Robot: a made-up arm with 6 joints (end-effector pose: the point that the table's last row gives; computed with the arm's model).
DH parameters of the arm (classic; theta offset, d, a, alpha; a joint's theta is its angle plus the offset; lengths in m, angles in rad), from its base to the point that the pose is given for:
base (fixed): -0.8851 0 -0.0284 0
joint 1: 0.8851 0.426 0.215 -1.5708
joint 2: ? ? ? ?
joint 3: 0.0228 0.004 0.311 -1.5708
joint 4: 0 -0.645 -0.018 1.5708
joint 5: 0 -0.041 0.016 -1.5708
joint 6: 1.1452 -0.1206 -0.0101 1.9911
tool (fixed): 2.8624 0.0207 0 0
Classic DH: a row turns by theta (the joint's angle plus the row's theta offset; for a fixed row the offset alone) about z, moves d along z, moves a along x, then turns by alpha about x.
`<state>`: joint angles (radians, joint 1 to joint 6).
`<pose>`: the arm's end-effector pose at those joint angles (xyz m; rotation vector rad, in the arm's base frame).
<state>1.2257 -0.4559 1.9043 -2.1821 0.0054 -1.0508</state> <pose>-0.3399 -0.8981 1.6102 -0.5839 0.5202 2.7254</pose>
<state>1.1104 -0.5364 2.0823 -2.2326 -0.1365 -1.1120</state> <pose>-0.5128 -0.9632 1.3533 -0.8113 0.1427 2.4704</pose>
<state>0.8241 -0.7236 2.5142 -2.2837 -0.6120 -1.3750</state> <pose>-0.8130 -0.7660 0.7043 -1.2318 -0.3941 1.3817</pose>
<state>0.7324 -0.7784 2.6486 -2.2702 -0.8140 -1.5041</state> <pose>-0.8322 -0.6237 0.5348 -1.2607 -0.4232 0.9437</pose>
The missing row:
joint 2: -1.548 0 0.9653 3.1416
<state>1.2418 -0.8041 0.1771 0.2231 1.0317 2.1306</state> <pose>-0.2259 -0.3431 1.9080 1.3793 -0.9901 -2.2911</pose>
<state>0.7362 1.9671 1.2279 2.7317 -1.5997 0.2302</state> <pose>1.4405 1.2246 -0.0988 1.0660 1.9287 1.6108</pose>
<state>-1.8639 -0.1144 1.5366 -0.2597 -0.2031 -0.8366</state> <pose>0.0679 0.2252 2.1358 1.0029 -0.8912 -1.9915</pose>
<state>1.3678 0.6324 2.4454 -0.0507 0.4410 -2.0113</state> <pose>0.0093 0.3070 1.8501 0.6423 0.5875 2.1423</pose>
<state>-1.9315 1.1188 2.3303 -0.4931 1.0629 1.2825</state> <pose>-0.3579 -0.8387 1.6130 -0.2298 1.6752 1.1884</pose>
